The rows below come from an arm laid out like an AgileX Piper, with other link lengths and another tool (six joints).
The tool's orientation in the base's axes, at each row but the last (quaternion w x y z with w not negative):
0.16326, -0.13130, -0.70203, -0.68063
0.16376, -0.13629, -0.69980, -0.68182
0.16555, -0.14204, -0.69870, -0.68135
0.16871, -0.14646, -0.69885, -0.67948
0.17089, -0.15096, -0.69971, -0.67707
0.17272, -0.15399, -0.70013, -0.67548
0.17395, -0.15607, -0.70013, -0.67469
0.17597, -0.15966, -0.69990, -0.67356
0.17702, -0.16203, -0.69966, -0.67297
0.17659, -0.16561, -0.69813, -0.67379
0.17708, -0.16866, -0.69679, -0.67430
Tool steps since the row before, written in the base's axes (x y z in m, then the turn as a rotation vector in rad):
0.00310, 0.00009, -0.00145, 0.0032, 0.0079, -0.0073
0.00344, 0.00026, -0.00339, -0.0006, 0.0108, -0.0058
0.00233, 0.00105, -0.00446, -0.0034, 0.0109, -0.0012
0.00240, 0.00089, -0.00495, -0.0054, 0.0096, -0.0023
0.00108, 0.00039, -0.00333, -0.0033, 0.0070, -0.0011
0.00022, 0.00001, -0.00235, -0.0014, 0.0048, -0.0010
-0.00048, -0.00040, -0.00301, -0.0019, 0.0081, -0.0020
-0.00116, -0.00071, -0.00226, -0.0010, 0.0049, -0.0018
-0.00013, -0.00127, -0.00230, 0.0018, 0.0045, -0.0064
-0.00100, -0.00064, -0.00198, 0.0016, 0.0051, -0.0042
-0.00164, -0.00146, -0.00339, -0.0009, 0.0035, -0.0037
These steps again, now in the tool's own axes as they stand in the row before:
-0.00342, -0.00006, -0.00004, -0.0062, -0.0051, 0.0079
-0.00454, -0.00165, 0.00017, -0.0022, -0.0052, 0.0109
-0.00403, -0.00302, 0.00104, 0.0023, -0.0022, 0.0110
-0.00433, -0.00338, 0.00090, 0.0036, -0.0041, 0.0098
-0.00245, -0.00249, 0.00043, 0.0023, -0.0022, 0.0071
-0.00125, -0.00200, 0.00007, 0.0007, -0.0013, 0.0049
-0.00093, -0.00291, -0.00030, 0.0007, -0.0023, 0.0082
0.00000, -0.00257, -0.00060, 0.0000, -0.0019, 0.0050
-0.00094, -0.00215, -0.00119, -0.0046, -0.0046, 0.0046
-0.00004, -0.00224, -0.00056, -0.0034, -0.0028, 0.0052
-0.00016, -0.00381, -0.00133, -0.0010, -0.0036, 0.0036

